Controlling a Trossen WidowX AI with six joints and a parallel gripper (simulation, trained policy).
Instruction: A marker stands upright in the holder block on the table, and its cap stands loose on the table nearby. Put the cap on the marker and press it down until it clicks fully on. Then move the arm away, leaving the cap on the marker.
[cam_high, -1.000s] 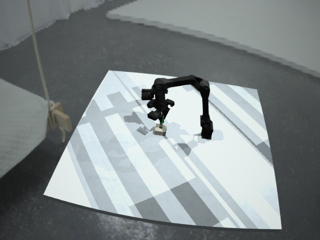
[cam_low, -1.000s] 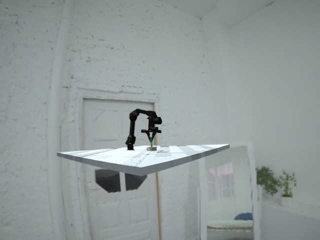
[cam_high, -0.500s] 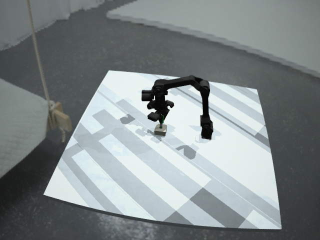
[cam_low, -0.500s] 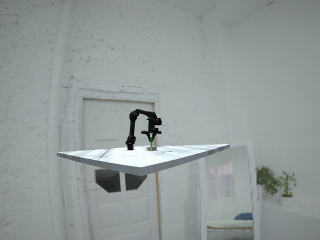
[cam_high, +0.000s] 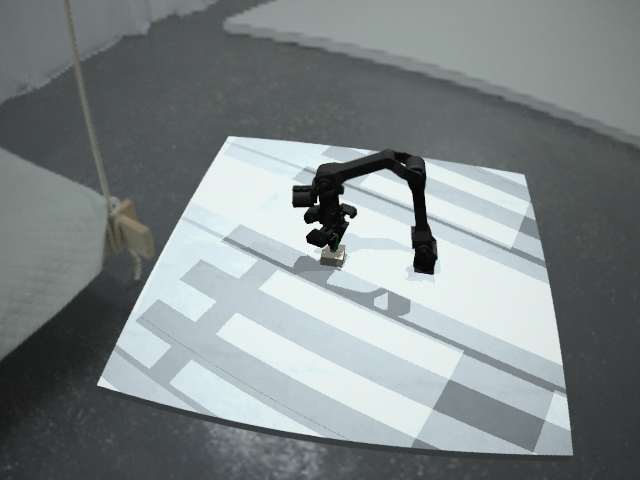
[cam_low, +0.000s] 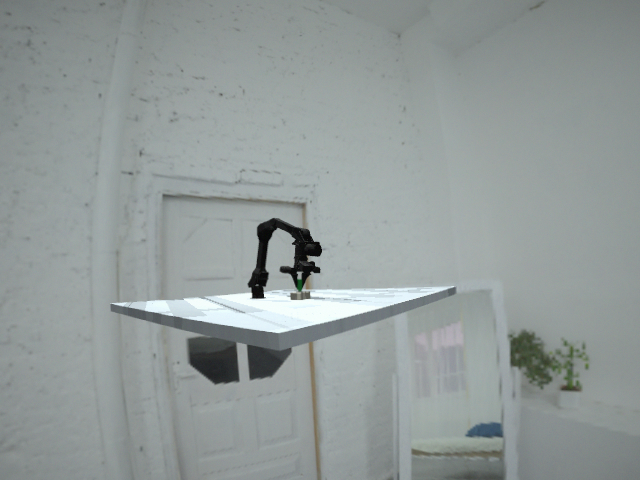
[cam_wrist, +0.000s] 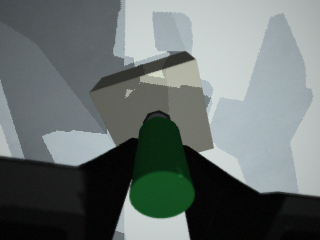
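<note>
My gripper tip is now 2 cm below the green cap. Round my gripper tip: holder block: 1 cm ahead, 4 cm below.
</note>
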